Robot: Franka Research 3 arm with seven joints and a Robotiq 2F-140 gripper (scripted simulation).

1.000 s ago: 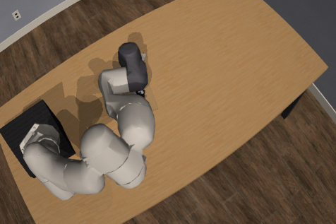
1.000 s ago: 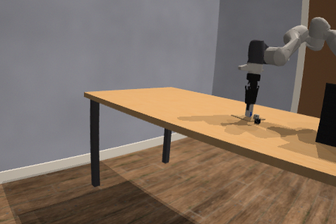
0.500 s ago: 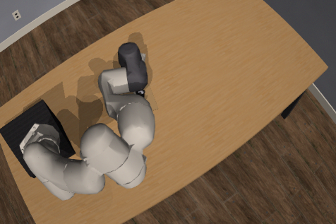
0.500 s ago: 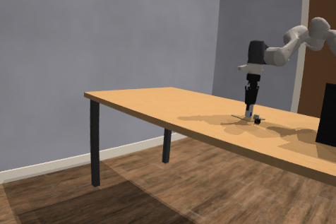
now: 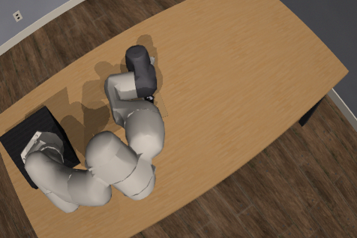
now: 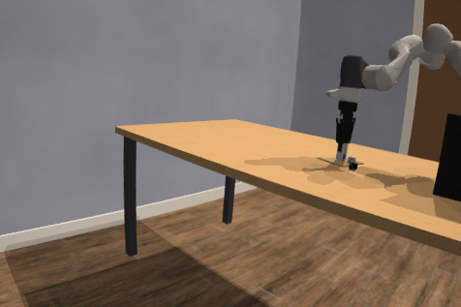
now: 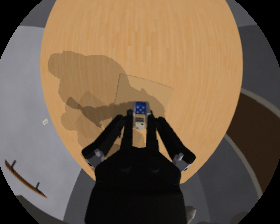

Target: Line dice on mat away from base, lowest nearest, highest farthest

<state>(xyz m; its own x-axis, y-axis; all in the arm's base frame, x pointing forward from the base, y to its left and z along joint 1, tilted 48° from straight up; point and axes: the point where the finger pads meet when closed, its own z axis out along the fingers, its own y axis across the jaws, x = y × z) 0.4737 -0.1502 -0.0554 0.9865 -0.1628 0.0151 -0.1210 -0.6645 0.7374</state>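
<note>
Right now the blue die is 2 cm below my hand. Round my hand: white die: 5 cm behind, 2 cm below, 1 cm to the left; thin tan mat: 4 cm below; black die: 8 cm to the left, 8 cm behind, 3 cm below.
</note>
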